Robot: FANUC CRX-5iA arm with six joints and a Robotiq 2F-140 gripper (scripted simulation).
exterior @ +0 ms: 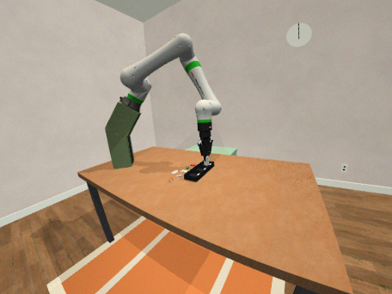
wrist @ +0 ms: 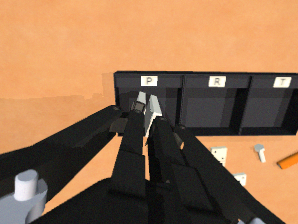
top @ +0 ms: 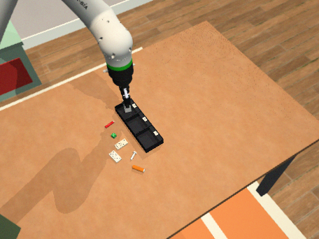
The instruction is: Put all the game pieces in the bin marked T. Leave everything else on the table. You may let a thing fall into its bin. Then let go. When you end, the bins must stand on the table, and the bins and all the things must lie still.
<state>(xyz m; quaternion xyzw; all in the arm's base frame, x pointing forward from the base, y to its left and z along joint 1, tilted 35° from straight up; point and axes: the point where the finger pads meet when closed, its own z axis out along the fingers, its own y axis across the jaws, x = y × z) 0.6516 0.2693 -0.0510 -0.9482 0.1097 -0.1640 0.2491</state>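
Now: the green die 100 mm behind my hand, 90 mm to the right of it and 40 mm below it. Also, from my hand: red cylinder 90 mm behind, 40 mm below, 30 mm to the right; black three-compartment bin 90 mm to the right, 30 mm below, 10 mm ahead; domino 140 mm to the right, 80 mm behind, 40 mm below.
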